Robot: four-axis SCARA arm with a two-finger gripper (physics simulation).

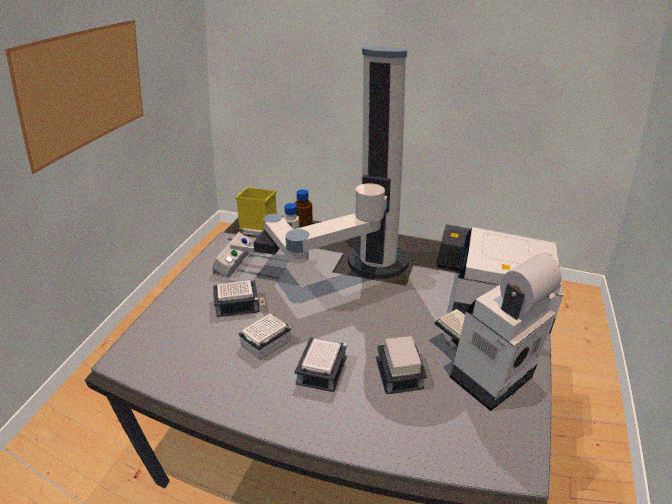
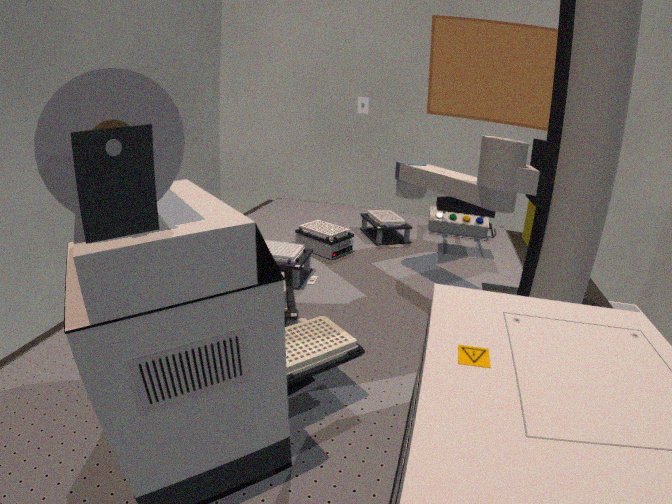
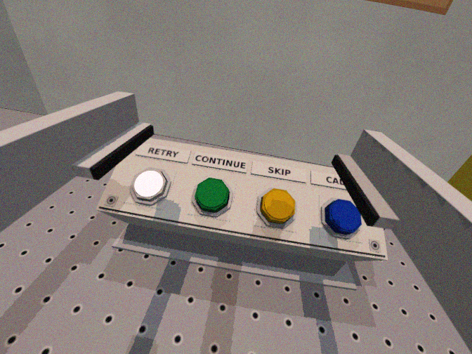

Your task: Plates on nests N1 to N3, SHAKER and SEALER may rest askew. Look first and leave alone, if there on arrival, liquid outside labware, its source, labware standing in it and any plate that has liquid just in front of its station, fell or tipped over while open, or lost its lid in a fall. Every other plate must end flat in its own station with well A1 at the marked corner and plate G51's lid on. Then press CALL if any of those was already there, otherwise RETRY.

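Observation:
My gripper is open and empty, around and above the button panel. RETRY is bright white; CALL is blue and near the right finger. A white plate sits on the left nest, another on the shaker, and another on the middle nest. A taller, plain-topped plate sits on the right nest. A cream plate lies on the sealer's carrier, partly hidden. Lids and A1 corners are too small to tell.
The sealer stands at the right with its roll. A white instrument and a dark box are behind it. The arm's column rises at the back. A yellow bin and two blue-capped bottles stand back left.

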